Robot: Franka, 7 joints.
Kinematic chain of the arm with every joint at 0, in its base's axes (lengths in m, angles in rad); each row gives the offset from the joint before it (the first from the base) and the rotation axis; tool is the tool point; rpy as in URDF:
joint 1: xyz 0 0 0.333 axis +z
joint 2: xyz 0 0 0 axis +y
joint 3: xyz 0 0 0.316 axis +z
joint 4: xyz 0.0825 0 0 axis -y
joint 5: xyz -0.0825 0 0.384 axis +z
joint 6: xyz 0 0 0 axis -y
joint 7: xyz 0.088 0 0 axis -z
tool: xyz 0 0 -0.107 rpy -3.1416 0 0
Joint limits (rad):
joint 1: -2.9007..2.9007
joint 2: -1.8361..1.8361
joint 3: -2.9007..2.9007
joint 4: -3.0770..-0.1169
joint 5: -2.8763..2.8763
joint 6: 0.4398..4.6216
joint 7: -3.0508..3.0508
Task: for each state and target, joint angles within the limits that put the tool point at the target. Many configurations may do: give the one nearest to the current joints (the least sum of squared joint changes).
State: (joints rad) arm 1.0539 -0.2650 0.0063 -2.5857 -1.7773 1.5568 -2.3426
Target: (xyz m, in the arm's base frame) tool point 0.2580 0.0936 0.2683
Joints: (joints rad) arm 0.8990 -0.2926 -0.1248 -3.0341 -1.6386 1.4438 -2.3426
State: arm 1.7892 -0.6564 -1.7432 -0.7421 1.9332 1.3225 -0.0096
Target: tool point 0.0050 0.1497 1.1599
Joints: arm 2.1689 0.0654 -1.4996 -0.2551 2.1331 1.9149 -0.0096
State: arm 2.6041 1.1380 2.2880 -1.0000 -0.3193 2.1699 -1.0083
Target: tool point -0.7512 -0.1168 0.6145
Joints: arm 2.6998 1.4520 2.0453 -0.9418 -0.3396 2.1757 -1.0083
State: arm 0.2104 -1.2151 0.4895 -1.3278 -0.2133 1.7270 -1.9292
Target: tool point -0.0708 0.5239 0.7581
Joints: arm -0.2479 -1.1426 1.0338 -1.4952 -0.1366 1.8302 -1.9292
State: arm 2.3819 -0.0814 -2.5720 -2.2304 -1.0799 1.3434 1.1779
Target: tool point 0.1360 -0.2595 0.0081
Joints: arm 2.0506 -0.8449 -2.9007 -2.3845 -1.1352 1.4844 1.1779
